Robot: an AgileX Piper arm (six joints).
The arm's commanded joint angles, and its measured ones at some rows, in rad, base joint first. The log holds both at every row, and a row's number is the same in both.
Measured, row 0:
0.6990, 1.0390, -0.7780, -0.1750, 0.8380, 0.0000
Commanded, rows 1 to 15:
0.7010, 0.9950, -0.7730, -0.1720, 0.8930, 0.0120
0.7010, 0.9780, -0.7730, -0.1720, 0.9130, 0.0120
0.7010, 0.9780, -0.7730, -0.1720, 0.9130, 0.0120
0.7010, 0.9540, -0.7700, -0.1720, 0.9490, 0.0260
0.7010, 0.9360, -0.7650, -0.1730, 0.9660, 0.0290
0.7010, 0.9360, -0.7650, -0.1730, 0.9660, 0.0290
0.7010, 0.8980, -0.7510, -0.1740, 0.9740, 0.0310
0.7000, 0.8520, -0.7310, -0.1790, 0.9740, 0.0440
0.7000, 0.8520, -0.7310, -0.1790, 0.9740, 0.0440
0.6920, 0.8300, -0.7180, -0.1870, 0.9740, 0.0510
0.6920, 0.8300, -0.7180, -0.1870, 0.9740, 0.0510
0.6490, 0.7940, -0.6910, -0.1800, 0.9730, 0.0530
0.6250, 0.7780, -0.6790, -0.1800, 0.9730, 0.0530
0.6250, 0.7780, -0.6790, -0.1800, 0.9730, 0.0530
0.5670, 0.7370, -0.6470, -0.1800, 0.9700, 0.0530
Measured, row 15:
0.6290, 0.7840, -0.6830, -0.1780, 0.9640, 0.0430
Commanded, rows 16 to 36:
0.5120, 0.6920, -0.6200, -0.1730, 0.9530, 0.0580
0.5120, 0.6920, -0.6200, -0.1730, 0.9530, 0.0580
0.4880, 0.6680, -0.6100, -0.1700, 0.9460, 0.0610
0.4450, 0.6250, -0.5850, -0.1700, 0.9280, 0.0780
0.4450, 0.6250, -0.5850, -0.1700, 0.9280, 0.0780
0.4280, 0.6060, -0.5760, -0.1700, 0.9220, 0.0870
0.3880, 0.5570, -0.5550, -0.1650, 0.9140, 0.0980
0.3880, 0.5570, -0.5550, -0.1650, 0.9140, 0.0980
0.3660, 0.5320, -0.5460, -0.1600, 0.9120, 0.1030
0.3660, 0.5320, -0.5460, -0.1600, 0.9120, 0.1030
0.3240, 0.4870, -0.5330, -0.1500, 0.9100, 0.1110
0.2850, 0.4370, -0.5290, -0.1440, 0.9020, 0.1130
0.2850, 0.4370, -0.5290, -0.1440, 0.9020, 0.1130
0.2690, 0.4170, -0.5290, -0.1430, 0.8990, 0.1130
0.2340, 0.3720, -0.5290, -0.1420, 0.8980, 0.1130
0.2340, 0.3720, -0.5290, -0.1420, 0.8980, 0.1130
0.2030, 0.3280, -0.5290, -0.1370, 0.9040, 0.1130
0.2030, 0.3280, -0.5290, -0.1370, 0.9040, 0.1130
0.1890, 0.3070, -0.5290, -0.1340, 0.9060, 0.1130
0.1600, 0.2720, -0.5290, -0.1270, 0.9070, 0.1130
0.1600, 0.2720, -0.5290, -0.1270, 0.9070, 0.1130
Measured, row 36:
0.1960, 0.3200, -0.5330, -0.1390, 0.9060, 0.1050
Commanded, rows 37 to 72:
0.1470, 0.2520, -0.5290, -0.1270, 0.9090, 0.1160
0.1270, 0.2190, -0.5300, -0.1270, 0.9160, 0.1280
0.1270, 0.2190, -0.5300, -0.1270, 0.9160, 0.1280
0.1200, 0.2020, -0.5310, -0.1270, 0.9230, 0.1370
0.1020, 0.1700, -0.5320, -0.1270, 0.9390, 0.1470
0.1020, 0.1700, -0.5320, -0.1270, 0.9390, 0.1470
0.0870, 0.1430, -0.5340, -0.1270, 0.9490, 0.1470
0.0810, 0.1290, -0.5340, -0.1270, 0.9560, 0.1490
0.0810, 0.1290, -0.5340, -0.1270, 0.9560, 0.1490
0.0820, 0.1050, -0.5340, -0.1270, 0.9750, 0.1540
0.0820, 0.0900, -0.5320, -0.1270, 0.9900, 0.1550
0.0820, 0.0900, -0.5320, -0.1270, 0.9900, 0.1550
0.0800, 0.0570, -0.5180, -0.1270, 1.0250, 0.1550
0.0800, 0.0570, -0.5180, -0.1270, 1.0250, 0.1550
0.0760, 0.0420, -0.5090, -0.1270, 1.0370, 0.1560
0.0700, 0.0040, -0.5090, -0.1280, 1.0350, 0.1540
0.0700, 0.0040, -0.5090, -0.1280, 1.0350, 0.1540
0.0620, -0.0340, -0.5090, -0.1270, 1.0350, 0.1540
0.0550, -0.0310, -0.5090, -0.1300, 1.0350, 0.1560
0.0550, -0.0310, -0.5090, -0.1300, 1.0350, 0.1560
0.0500, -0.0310, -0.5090, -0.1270, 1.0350, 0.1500
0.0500, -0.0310, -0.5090, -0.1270, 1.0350, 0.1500
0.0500, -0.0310, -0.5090, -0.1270, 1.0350, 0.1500
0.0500, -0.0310, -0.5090, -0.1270, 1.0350, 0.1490
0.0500, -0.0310, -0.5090, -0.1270, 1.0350, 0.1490
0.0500, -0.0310, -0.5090, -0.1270, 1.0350, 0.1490
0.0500, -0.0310, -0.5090, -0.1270, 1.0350, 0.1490
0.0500, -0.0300, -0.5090, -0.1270, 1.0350, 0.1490
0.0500, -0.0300, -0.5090, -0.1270, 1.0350, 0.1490
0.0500, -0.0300, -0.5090, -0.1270, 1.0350, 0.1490
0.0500, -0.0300, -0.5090, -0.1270, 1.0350, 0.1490
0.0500, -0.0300, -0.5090, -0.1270, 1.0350, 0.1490
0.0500, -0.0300, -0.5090, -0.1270, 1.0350, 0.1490
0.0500, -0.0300, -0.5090, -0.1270, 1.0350, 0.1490
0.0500, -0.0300, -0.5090, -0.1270, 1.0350, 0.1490
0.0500, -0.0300, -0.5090, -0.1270, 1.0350, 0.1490
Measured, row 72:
0.0580, -0.0050, -0.5110, -0.1300, 1.0370, 0.1470
